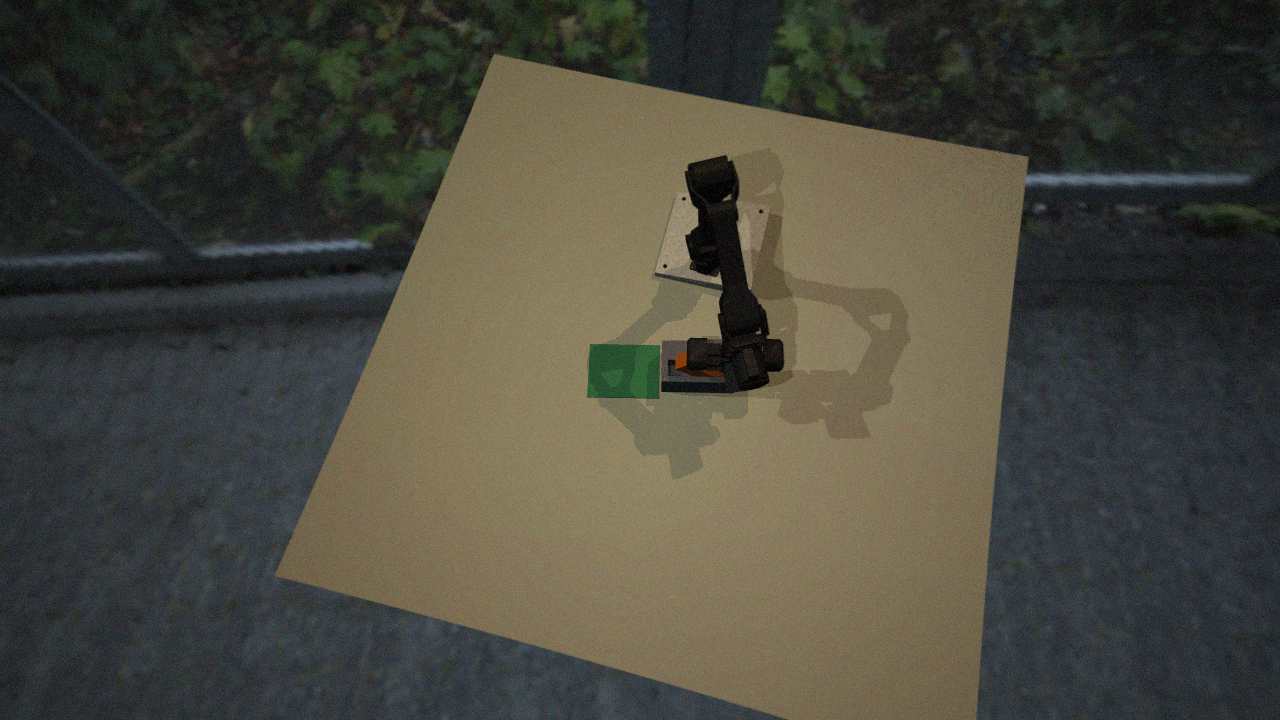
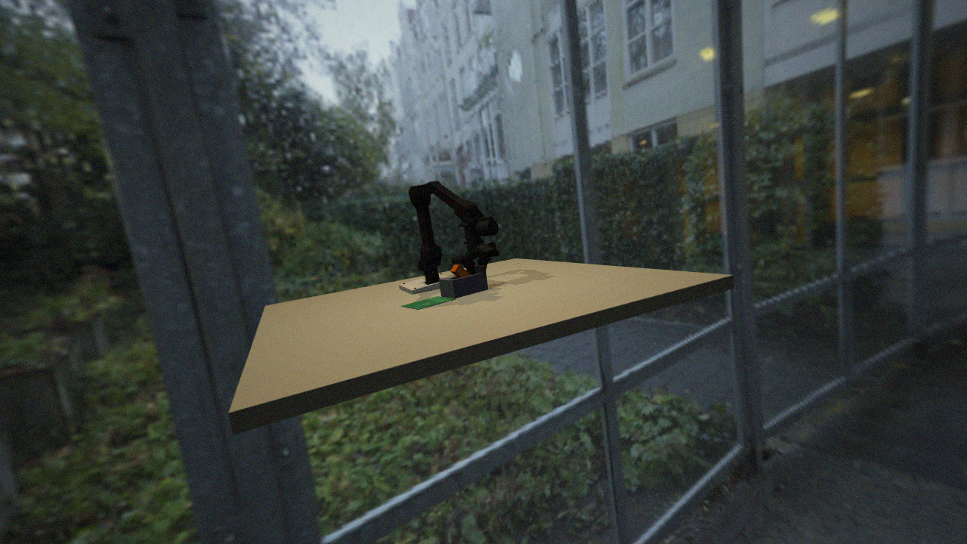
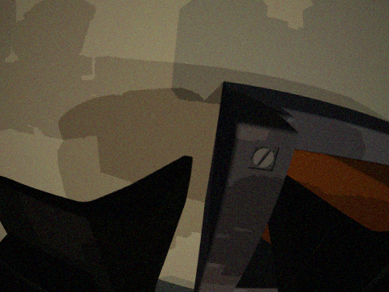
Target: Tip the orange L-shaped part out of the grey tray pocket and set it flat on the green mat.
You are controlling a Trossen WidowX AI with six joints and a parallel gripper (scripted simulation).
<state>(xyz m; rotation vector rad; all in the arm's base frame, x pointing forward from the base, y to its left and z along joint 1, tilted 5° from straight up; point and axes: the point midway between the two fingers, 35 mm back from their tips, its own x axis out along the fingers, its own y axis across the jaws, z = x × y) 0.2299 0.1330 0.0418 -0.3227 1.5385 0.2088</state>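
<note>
My gripper tip is now 1 cm short of the orange L-shaped part, 5 cm to the left of it and 1 cm below it. From my gripper tip the other things lie so: green mat (7 cm ahead, 21 cm to the right, 5 cm below).
</note>
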